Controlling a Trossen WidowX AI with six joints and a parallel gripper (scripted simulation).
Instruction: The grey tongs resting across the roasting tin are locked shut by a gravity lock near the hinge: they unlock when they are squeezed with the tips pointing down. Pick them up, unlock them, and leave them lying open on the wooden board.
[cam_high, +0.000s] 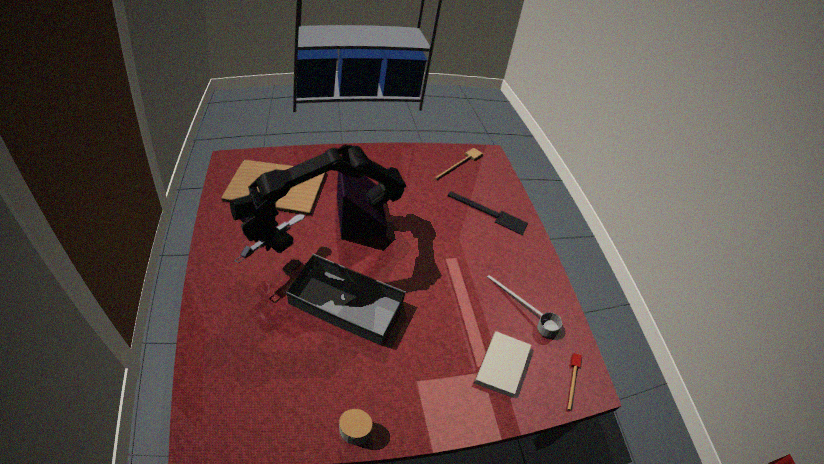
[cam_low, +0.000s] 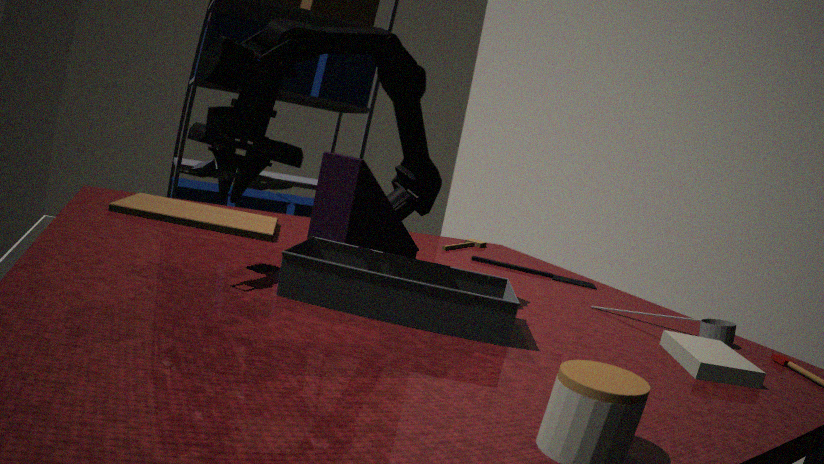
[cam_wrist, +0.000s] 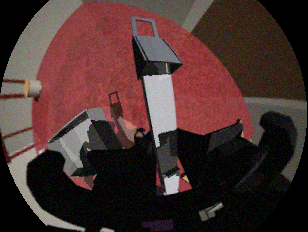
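Right now my gripper tip is 39 cm past the wooden board, 9 cm above it and 3 cm to the right of it. Also, from my gripper tip: lidded canister 57 cm ahead, 17 cm to the left, 6 cm below; then roasting tin 22 cm to the left, 16 cm ahead, 7 cm below; then white block 62 cm to the left, 45 cm ahead, 8 cm below.
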